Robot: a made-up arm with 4 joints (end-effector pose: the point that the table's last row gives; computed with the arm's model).
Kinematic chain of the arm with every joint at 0, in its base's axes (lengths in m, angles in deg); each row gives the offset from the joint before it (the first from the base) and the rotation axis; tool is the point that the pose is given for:
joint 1: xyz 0 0 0.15 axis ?
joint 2: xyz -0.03 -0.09 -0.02 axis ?
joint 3: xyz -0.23 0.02 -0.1 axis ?
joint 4: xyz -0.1 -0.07 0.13 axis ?
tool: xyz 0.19 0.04 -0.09
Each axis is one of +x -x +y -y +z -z.
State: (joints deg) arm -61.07 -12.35 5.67 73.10
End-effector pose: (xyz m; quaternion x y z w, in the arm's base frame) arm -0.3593 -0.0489 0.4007 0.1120 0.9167 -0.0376 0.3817
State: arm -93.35 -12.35 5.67 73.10
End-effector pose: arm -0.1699 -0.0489 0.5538 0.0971 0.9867 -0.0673 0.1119
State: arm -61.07 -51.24 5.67 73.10
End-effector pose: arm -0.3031 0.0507 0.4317 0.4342 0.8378 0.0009 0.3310
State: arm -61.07 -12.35 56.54 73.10
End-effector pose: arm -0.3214 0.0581 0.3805 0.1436 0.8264 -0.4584 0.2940
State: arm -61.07 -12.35 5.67 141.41
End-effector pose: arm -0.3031 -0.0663 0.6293 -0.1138 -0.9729 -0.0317 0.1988
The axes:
joint 1: -y
joint 2: -x
joint 3: -z
joint 4: +y

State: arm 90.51 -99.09 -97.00 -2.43
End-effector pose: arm -0.1012 -0.0572 -0.0925 -0.0246 0.7042 -0.6998 0.1171
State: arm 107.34 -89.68 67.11 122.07
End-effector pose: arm -0.1143 -0.0053 -0.2999 0.1105 0.4623 0.6976 0.5361
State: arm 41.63 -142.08 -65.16 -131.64
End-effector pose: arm -0.0333 -0.1245 -0.2635 -0.6872 0.3032 0.4399 0.4923
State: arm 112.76 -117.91 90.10 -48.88
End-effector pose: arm 0.2391 -0.1567 -0.0643 0.7067 -0.2629 0.0105 0.6567
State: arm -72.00 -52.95 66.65 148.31
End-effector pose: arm 0.0796 0.0804 0.6070 -0.5967 -0.6177 0.1566 0.4876
